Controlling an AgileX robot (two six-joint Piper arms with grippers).
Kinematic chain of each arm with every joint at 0, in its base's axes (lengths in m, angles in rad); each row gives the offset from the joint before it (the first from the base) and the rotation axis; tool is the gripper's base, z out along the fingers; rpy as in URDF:
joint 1: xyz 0 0 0.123 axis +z
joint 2: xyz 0 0 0 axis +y
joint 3: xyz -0.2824 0 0.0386 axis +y
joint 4: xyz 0.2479 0 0.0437 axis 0.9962 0 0.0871
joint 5: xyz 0 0 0 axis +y
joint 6: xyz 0.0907 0 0.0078 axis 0.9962 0 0.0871
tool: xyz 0 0 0 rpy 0 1.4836 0
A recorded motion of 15 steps. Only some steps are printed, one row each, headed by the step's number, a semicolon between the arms.
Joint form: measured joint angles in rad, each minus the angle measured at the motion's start. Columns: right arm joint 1, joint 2, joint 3, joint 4, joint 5, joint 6; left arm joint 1, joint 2, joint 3, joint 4, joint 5, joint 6.
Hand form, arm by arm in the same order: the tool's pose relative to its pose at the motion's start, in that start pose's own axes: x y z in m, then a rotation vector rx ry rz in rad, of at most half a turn. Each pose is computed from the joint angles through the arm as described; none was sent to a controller.
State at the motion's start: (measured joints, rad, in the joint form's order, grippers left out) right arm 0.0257 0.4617 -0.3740 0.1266 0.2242 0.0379; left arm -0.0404 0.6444 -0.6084 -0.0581 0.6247 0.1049
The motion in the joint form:
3: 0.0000 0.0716 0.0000 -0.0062 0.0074 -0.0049; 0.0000 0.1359 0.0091 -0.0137 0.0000 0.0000
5: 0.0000 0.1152 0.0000 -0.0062 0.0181 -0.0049; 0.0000 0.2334 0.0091 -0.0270 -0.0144 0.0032
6: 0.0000 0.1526 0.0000 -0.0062 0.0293 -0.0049; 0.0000 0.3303 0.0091 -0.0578 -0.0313 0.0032
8: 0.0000 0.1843 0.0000 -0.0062 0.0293 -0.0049; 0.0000 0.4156 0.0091 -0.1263 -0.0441 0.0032
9: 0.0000 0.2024 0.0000 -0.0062 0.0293 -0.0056; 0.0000 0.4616 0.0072 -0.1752 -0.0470 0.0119
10: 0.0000 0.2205 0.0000 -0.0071 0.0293 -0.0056; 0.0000 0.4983 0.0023 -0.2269 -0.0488 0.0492
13: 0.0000 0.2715 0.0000 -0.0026 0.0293 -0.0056; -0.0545 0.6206 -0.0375 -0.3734 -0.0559 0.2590
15: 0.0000 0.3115 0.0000 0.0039 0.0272 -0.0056; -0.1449 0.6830 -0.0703 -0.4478 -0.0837 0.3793
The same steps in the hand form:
3: 0.0057 -0.0013 0.0127 0.0128 0.0781 -0.0089; 0.0051 0.0000 0.0313 0.0155 0.1439 -0.0166
5: 0.0101 -0.0022 0.0201 0.0199 0.1318 -0.0076; 0.0082 0.0000 0.0526 0.0256 0.2260 -0.0288
6: 0.0144 -0.0029 0.0263 0.0261 0.1799 -0.0065; 0.0129 -0.0010 0.0736 0.0411 0.3042 -0.0606
8: 0.0173 -0.0035 0.0315 0.0310 0.2112 -0.0055; 0.0184 -0.0040 0.0917 0.0681 0.3727 -0.1283
9: 0.0191 -0.0039 0.0344 0.0338 0.2291 -0.0057; 0.0215 -0.0062 0.1010 0.0869 0.4104 -0.1683
10: 0.0209 -0.0043 0.0373 0.0367 0.2470 -0.0060; 0.0229 -0.0085 0.1083 0.1117 0.4346 -0.1829
13: 0.0262 -0.0053 0.0453 0.0441 0.2973 0.0000; 0.0216 -0.0264 0.1322 0.2397 0.4814 -0.0859
15: 0.0305 -0.0060 0.0515 0.0497 0.3346 0.0076; 0.0171 -0.0499 0.1438 0.3384 0.4678 0.0212

